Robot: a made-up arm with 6 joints. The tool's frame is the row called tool.
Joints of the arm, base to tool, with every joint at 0 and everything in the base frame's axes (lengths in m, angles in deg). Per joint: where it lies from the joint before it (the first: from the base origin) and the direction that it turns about. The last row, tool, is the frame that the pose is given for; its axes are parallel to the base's.
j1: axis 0 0 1 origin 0.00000 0.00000 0.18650
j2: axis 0 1 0 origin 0.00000 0.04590 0.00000
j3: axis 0 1 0 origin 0.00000 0.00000 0.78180
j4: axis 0 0 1 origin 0.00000 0.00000 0.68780
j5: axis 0 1 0 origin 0.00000 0.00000 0.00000
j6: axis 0 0 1 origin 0.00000 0.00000 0.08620
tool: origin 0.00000 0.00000 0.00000
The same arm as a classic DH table. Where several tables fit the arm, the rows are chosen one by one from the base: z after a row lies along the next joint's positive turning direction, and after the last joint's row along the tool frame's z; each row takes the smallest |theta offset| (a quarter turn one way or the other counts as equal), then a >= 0, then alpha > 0; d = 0 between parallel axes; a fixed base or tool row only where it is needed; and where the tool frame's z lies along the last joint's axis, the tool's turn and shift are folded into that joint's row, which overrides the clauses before.
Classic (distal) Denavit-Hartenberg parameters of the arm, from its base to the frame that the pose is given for. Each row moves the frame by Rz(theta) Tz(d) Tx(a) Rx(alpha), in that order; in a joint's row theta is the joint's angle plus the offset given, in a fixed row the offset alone. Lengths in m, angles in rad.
j1: d 0.1865, theta_offset 0, a 0, alpha -1.5708
j2: d 0, theta_offset -1.5708, a 0.7818, alpha 0
j3: d 0.0459, theta_offset 1.5708, a 0, alpha 1.5708
j4: d 0.6878, theta_offset 0, a 0, alpha -1.5708
j5: d 0, theta_offset 0, a 0, alpha 1.5708
j6: d 0.0862, theta_offset 0, a 0, alpha 0

